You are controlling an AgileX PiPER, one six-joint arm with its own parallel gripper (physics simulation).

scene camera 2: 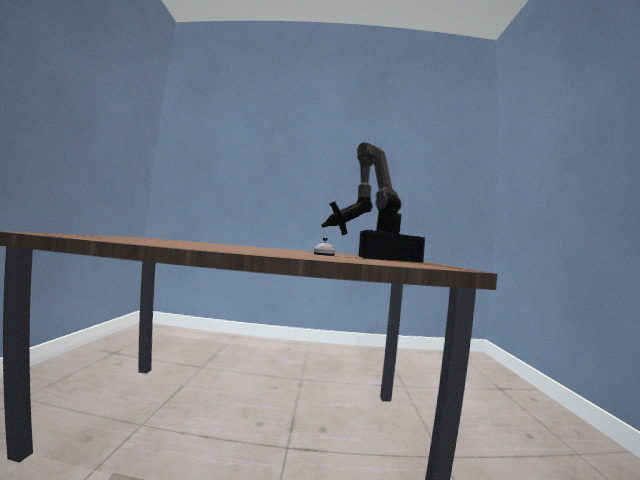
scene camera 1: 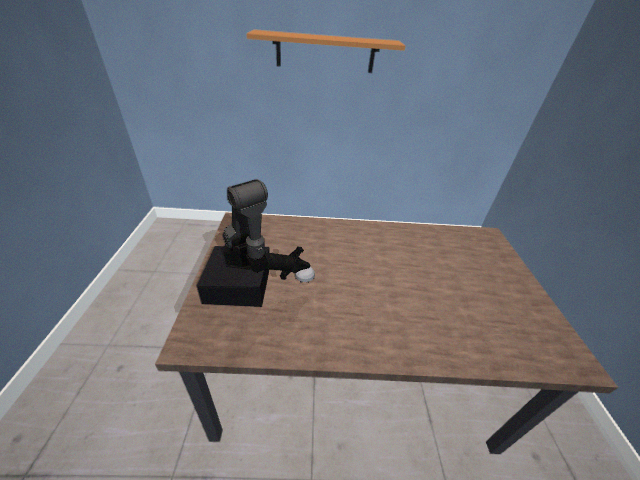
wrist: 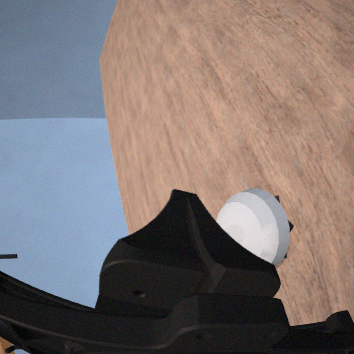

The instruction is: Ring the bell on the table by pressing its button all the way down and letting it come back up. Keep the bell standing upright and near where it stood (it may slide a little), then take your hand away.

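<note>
The bell [scene camera 1: 305,275] [scene camera 2: 324,249] [wrist: 262,225] has a white dome and a dark base. It stands upright on the table [scene camera 1: 413,310] [scene camera 2: 206,253] [wrist: 225,100], in front of the arm's base. Its black button [scene camera 2: 325,239] sticks up from the dome in scene camera 2; the gripper hides the button in the wrist view. My gripper [scene camera 1: 309,265] [scene camera 2: 323,225] [wrist: 179,206] is shut and empty. Its fingertips are tilted down and forward, a short way above the button, with a visible gap in scene camera 2. In the wrist view the fingers cover part of the dome.
The arm's black base block [scene camera 1: 232,289] [scene camera 2: 391,245] stands on the table close to the bell. An orange shelf [scene camera 1: 325,39] hangs high on the back wall in scene camera 1, far from the gripper.
</note>
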